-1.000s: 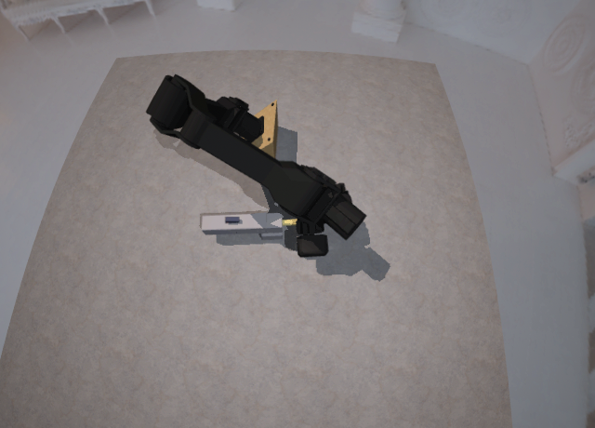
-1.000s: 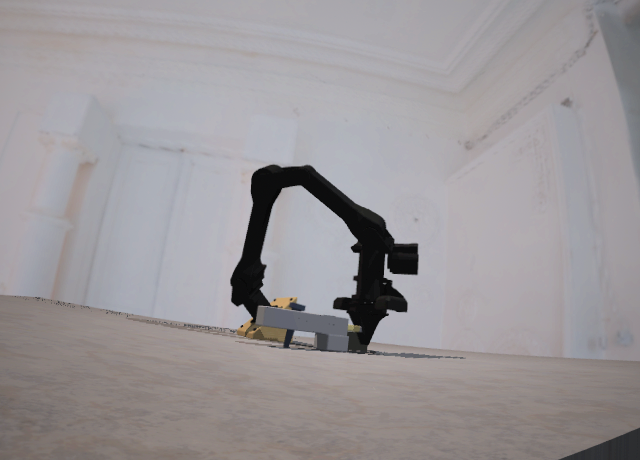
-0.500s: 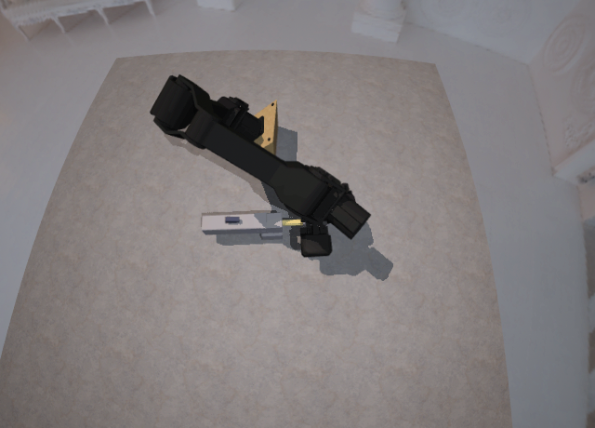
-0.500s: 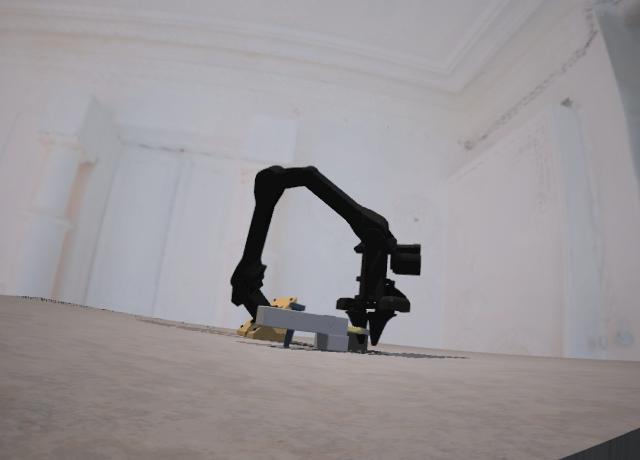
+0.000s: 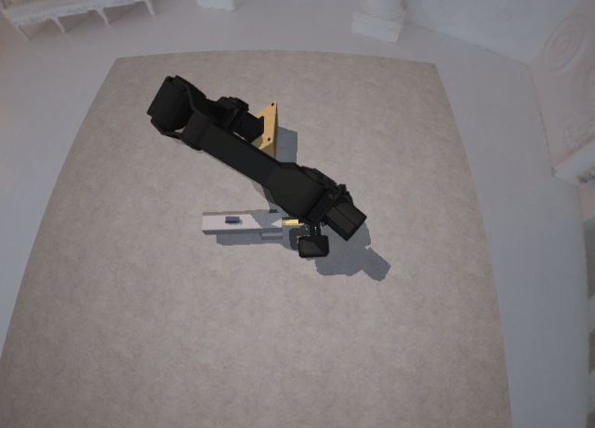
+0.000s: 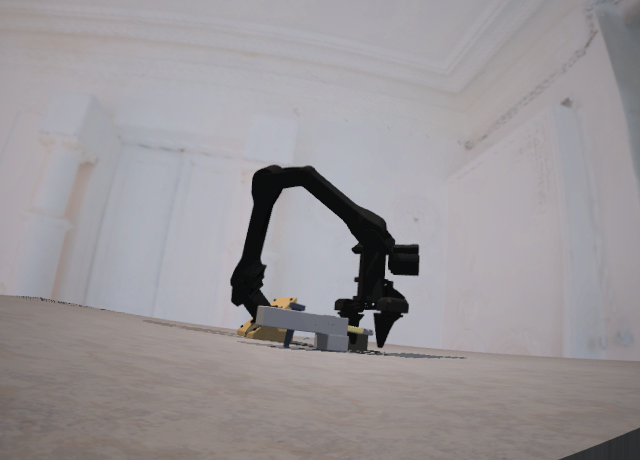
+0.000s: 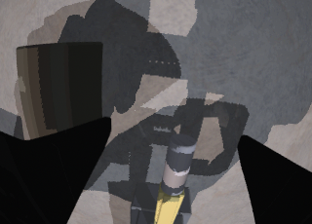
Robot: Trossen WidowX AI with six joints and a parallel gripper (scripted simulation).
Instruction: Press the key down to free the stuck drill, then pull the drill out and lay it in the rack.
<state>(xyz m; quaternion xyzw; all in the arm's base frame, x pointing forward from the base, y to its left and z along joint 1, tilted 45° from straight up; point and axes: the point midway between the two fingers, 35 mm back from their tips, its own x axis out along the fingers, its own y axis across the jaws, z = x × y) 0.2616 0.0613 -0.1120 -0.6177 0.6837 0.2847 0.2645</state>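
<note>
The drill is 5 cm to the right of my gripper tip and 3 cm above it. Round my gripper tip: rack 8 cm behind, 2 cm to the left, 1 cm above; blue key 18 cm to the right, 4 cm above; grey block 15 cm to the right, 3 cm above.
</note>
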